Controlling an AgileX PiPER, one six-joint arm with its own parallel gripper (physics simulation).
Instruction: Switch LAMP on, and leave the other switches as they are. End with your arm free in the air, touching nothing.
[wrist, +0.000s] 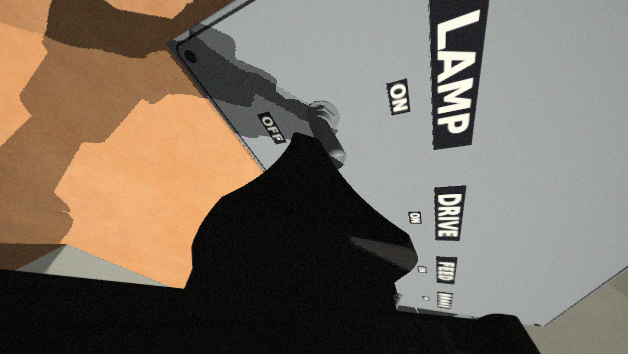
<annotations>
my gripper: 301, 151
grey switch panel: 488, 139
</annotations>
